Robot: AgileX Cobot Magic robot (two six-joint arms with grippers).
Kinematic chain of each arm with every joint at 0, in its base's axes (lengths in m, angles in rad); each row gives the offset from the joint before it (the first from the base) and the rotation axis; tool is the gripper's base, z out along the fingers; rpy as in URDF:
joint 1: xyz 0 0 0.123 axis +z
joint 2: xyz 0 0 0 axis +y
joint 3: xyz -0.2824 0 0.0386 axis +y
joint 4: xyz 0.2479 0 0.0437 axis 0.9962 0 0.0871
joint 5: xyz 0 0 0 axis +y
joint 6: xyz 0.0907 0 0.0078 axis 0.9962 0 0.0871
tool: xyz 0 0 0 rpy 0 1.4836 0
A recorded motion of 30 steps. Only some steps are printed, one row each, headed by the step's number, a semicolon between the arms.
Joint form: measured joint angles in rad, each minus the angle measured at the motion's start. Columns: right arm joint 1, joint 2, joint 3, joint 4, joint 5, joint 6; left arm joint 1, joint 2, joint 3, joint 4, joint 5, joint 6.
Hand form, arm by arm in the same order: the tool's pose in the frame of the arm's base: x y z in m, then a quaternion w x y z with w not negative. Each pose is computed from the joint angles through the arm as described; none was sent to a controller.
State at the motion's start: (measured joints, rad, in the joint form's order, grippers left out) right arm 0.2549 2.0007 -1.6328 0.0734 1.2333 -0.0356; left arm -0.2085 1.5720 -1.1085 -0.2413 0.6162 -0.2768
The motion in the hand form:
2: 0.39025 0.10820 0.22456 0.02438 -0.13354 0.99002 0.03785; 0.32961 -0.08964 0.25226 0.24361 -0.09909 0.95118 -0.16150
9: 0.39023 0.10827 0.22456 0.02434 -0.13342 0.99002 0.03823; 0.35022 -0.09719 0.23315 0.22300 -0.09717 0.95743 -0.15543
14: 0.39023 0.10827 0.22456 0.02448 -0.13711 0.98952 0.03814; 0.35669 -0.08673 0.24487 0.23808 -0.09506 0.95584 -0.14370
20: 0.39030 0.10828 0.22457 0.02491 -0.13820 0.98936 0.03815; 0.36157 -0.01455 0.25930 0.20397 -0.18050 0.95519 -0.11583
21: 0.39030 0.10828 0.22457 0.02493 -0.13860 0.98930 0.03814; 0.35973 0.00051 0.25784 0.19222 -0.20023 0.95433 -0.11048
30: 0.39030 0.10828 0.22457 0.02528 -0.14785 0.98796 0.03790; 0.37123 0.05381 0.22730 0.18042 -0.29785 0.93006 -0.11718
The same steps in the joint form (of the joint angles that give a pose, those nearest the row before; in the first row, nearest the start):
2: 0.0000 0.0000 0.0000 0.0000 0.0000 0.0000; -0.0196 0.0465 -0.0312 -0.0041 -0.0010 0.0010
9: 0.0000 0.0000 0.0000 0.0008 0.0000 0.0000; -0.0269 0.1501 -0.0923 -0.0042 0.0008 0.0021
14: 0.0000 0.0000 0.0000 0.0008 0.0000 -0.0075; 0.0011 0.1453 -0.1323 0.0305 0.0251 0.0054
20: 0.0000 0.0000 0.0000 0.0008 -0.0008 -0.0097; 0.2051 0.1373 -0.1979 0.0388 0.1973 0.0062
21: 0.0000 0.0000 0.0000 0.0008 -0.0008 -0.0105; 0.2479 0.1385 -0.1979 0.0388 0.2253 0.0062
30: 0.0000 0.0000 0.0000 0.0008 -0.0008 -0.0292; 0.3973 0.2274 -0.1957 -0.0226 0.1700 -0.0028

